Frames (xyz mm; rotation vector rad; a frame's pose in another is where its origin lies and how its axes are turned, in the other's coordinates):
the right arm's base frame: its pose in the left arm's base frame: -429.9 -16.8 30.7 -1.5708 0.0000 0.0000
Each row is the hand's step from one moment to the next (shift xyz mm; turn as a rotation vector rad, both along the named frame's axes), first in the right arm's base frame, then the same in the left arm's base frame.
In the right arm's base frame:
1: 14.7 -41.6 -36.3 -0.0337 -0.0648 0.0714
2: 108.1 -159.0 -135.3 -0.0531 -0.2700 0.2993
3: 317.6 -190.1 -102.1 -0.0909 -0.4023 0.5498
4: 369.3 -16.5 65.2 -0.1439 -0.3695 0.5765
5: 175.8 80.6 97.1 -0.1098 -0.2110 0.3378
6: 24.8 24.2 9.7 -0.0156 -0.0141 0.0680
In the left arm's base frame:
1: 14.7 -36.3 41.6 -0.0337 0.0714 0.0648
2: 108.1 -135.3 159.0 -0.0531 0.2993 0.2700
3: 317.6 -102.1 190.1 -0.0909 0.5498 0.4023
4: 369.3 65.2 16.5 -0.1439 0.5765 0.3695
5: 175.8 97.1 -80.6 -0.1098 0.3378 0.2110
6: 24.8 9.7 -24.2 -0.0156 0.0680 0.0141

